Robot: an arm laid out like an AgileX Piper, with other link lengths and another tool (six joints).
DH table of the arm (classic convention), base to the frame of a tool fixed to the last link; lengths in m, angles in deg. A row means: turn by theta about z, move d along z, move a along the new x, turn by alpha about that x. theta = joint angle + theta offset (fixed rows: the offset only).
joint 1: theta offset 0  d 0.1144  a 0  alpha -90
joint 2: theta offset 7.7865  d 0  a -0.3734  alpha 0
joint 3: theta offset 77.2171  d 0  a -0.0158  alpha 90
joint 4: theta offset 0  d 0.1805  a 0  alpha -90
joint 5: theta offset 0  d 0  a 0  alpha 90
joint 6: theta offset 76  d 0.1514  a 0.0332  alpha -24.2
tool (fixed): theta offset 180  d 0.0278  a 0  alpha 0
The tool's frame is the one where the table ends.
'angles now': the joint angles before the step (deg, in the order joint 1, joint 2, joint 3, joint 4, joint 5, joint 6). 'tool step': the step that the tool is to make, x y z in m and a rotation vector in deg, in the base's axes. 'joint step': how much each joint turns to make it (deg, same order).
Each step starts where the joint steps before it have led.
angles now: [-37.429, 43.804, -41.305, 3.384, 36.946, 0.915]
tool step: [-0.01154, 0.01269, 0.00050, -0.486, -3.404, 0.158]
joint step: [0.001, -4.063, 1.320, 1.772, -0.252, -0.103]
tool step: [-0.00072, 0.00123, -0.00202, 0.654, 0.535, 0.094]
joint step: [0.003, 0.000, -0.002, 0.198, 0.828, 0.004]
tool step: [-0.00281, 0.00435, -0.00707, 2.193, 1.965, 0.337]
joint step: [-0.001, 0.000, 0.001, 0.577, 2.907, -0.001]
